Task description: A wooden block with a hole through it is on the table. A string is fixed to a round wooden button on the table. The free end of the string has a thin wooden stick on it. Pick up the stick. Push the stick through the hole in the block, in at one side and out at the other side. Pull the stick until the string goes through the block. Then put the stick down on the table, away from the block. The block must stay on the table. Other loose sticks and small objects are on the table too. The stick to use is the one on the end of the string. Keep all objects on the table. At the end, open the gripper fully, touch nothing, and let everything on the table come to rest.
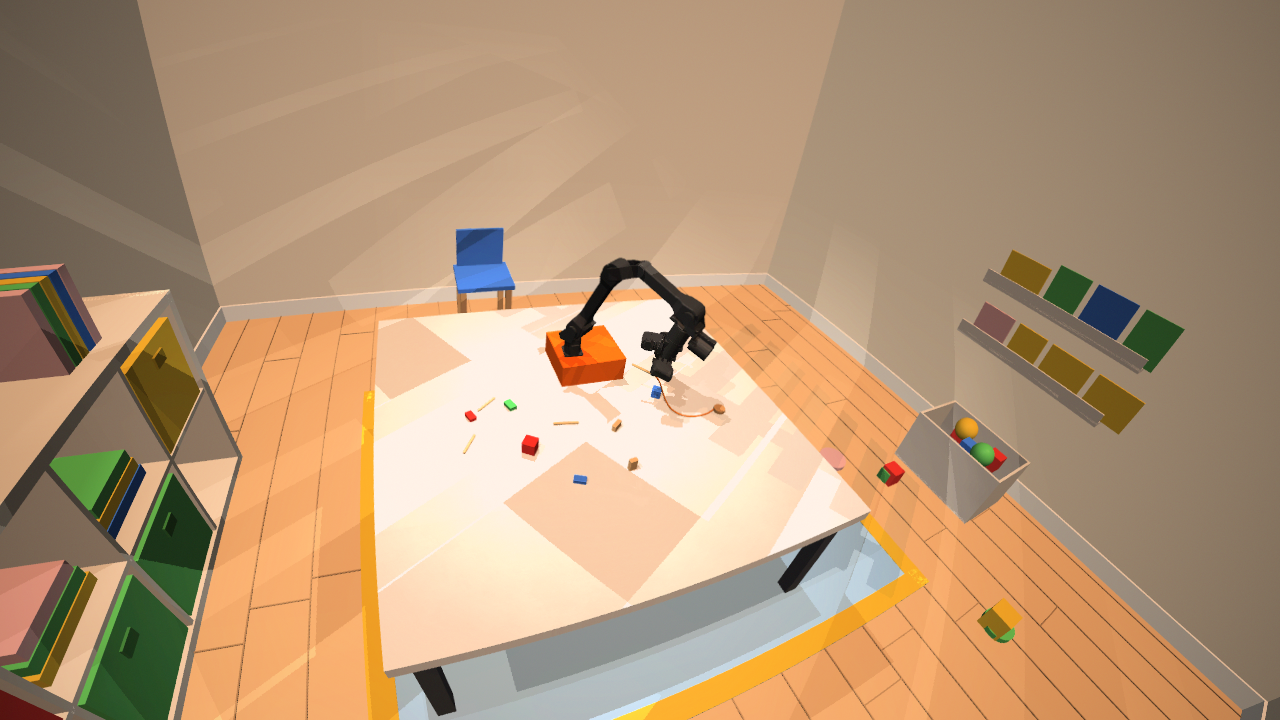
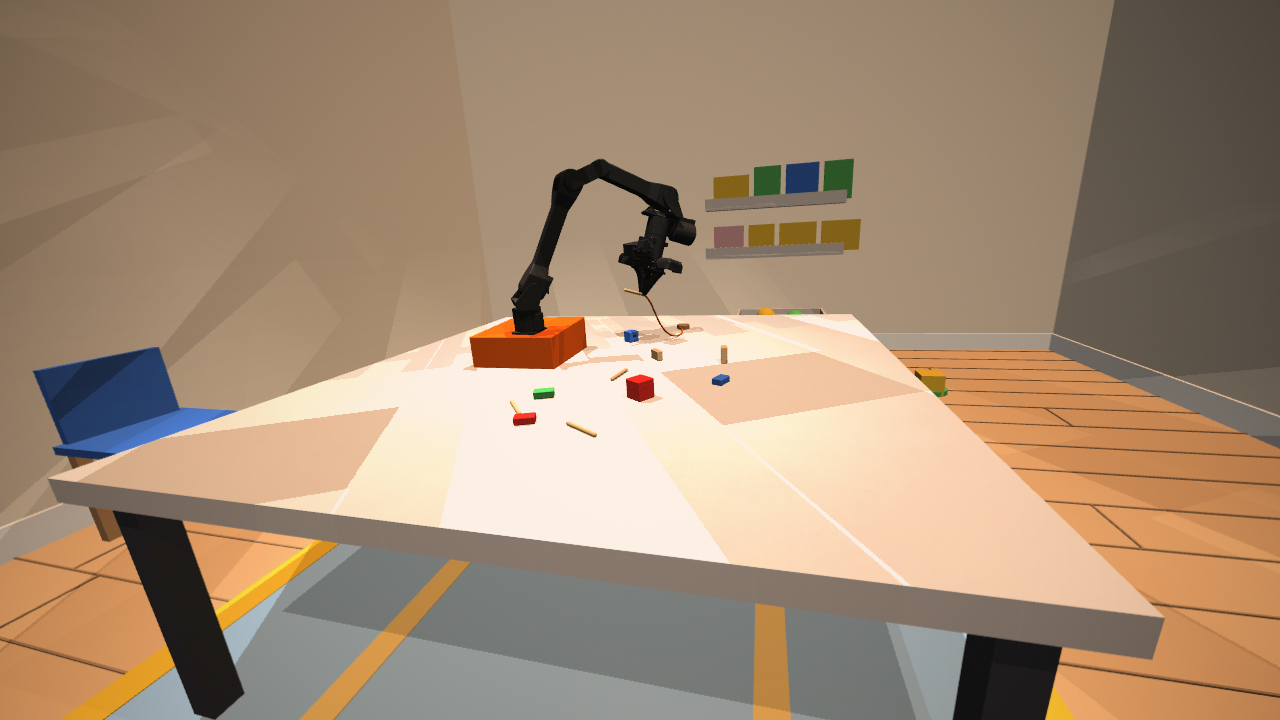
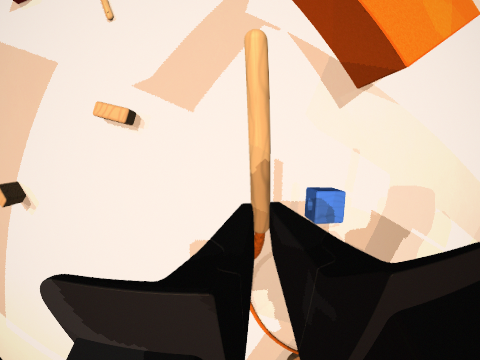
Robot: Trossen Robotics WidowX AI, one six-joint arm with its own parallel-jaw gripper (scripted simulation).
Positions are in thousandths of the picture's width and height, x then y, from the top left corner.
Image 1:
gripper: 510, 520
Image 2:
gripper: 502, 410
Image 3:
gripper: 543, 590
thin wooden stick: 534, 135
blue cube: 676, 571
